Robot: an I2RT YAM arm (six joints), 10 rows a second.
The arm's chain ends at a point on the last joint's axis. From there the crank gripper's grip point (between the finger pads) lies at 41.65 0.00 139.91 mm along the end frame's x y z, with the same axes.
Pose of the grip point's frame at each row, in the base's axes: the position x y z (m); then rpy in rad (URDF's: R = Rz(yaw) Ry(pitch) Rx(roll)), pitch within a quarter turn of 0, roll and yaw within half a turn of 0:
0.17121 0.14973 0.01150 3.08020 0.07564 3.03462
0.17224 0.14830 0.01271 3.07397 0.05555 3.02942
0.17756 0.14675 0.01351 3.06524 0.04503 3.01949
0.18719 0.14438 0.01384 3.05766 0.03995 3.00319
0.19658 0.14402 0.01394 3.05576 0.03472 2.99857
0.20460 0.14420 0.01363 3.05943 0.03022 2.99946
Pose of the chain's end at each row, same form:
0.20109 0.13789 0.15389 3.08020 0.07564 3.03462
0.20480 0.13512 0.15440 3.07397 0.05555 3.02942
0.21133 0.13185 0.15475 3.06524 0.04503 3.01949
0.22128 0.12779 0.15481 3.05766 0.03995 3.00319
0.23128 0.12691 0.15470 3.05576 0.03472 2.99857
0.24001 0.12753 0.15426 3.05943 0.03022 2.99946

